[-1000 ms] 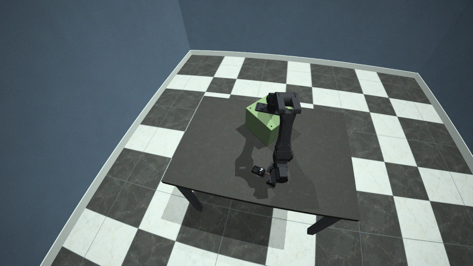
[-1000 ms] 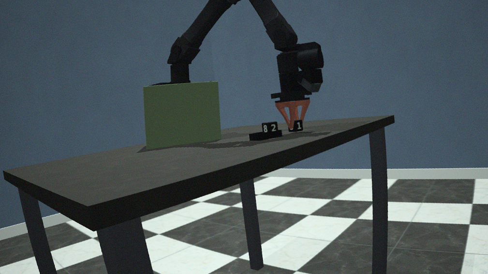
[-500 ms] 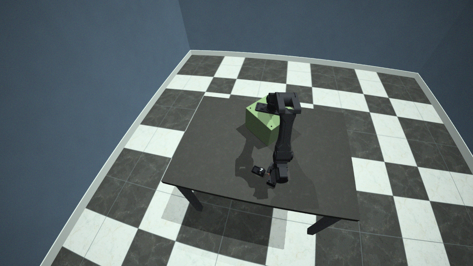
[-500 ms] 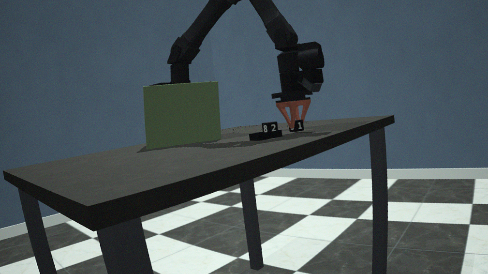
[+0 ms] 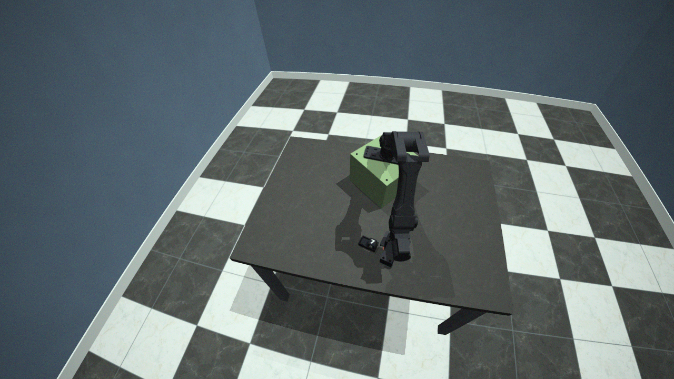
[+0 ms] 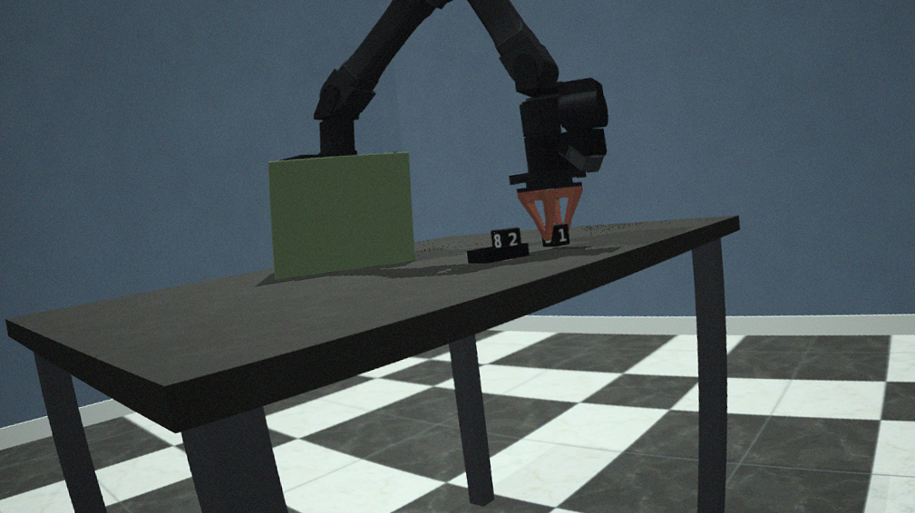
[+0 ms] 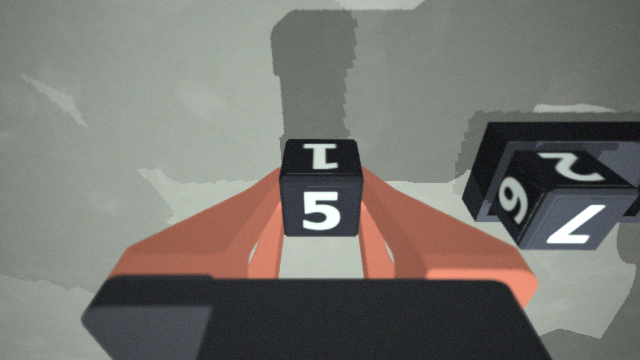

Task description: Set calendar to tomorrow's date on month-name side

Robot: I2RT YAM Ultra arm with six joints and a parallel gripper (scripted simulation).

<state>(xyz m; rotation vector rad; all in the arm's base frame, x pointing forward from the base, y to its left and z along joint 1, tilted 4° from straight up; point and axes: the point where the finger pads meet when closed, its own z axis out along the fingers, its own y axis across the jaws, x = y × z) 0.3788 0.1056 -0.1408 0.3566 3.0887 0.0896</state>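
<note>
My gripper is now right at the calendar cube. The rest, counted from my hand: black tray 3 cm behind, 10 cm to the right, 1 cm below.
</note>
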